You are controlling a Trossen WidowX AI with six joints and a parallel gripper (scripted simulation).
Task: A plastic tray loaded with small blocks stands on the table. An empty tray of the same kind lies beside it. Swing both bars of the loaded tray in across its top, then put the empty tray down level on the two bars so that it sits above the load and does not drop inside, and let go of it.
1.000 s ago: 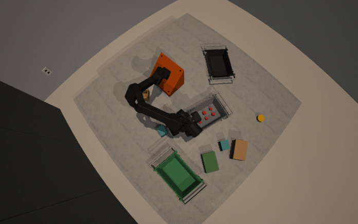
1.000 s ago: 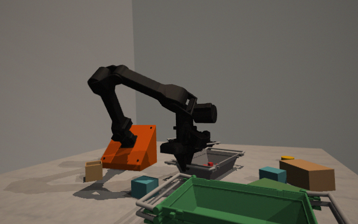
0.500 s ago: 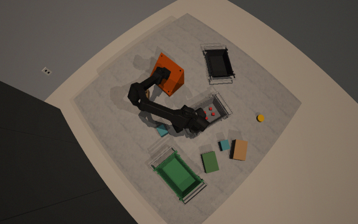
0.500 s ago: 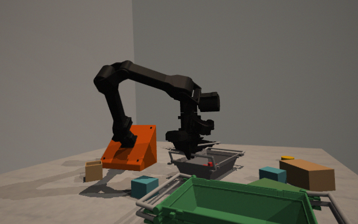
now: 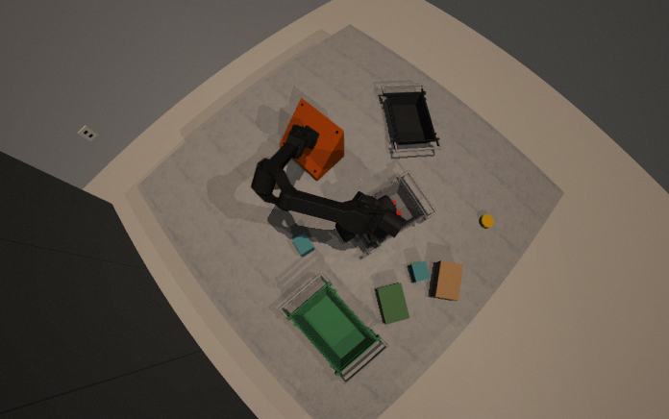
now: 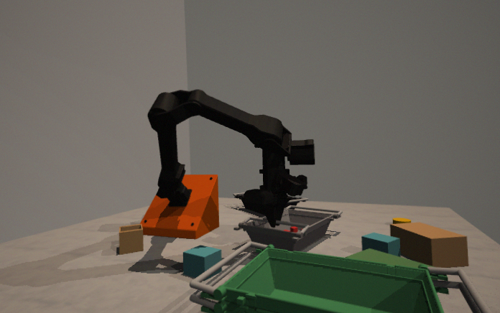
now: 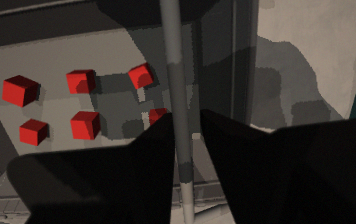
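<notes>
The dark tray lies 14 cm behind my gripper tip, 46 cm to the left of it and 1 cm below it. The rest, counted from my gripper tip: green block 24 cm ahead, 13 cm to the right, 4 cm below; small tan box 37 cm behind, 8 cm to the right, 4 cm below; tan block 33 cm ahead, 4 cm to the left, 3 cm below.
</notes>
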